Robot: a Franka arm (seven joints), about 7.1 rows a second.
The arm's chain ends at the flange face. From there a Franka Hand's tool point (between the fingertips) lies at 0.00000 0.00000 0.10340 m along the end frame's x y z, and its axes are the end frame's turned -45 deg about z.
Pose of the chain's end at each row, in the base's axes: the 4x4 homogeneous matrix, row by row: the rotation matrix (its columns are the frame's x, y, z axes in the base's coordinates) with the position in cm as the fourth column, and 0 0 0 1 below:
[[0.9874 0.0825 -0.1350 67.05], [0.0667 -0.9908 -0.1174 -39.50], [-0.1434 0.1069 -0.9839 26.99], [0 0 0 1]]
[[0.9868 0.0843 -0.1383 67.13], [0.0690 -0.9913 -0.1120 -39.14], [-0.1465 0.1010 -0.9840 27.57], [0 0 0 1]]
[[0.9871 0.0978 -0.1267 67.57], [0.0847 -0.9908 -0.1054 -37.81], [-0.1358 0.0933 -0.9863 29.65], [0 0 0 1]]
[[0.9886 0.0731 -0.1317 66.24], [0.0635 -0.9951 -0.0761 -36.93], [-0.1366 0.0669 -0.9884 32.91], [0 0 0 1]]
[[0.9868 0.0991 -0.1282 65.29], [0.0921 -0.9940 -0.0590 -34.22], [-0.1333 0.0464 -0.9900 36.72], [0 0 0 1]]
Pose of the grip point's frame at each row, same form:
[[0.6399 0.7565 -0.1350 65.65], [0.7478 -0.6534 -0.1174 -40.71], [-0.1770 -0.0258 -0.9839 16.82], [0 0 0 1]]
[[0.6382 0.7574 -0.1383 65.70], [0.7497 -0.6522 -0.1120 -40.30], [-0.1750 -0.0322 -0.9840 17.40], [0 0 0 1]]
[[0.6288 0.7671 -0.1267 66.26], [0.7605 -0.6407 -0.1054 -38.90], [-0.1620 -0.0301 -0.9863 19.45], [0 0 0 1]]
[[0.6474 0.7507 -0.1317 64.88], [0.7485 -0.6587 -0.0761 -37.72], [-0.1439 -0.0493 -0.9884 22.69], [0 0 0 1]]
[[0.6277 0.7678 -0.1282 63.96], [0.7680 -0.6377 -0.0590 -34.83], [-0.1271 -0.0614 -0.9900 26.48], [0 0 0 1]]

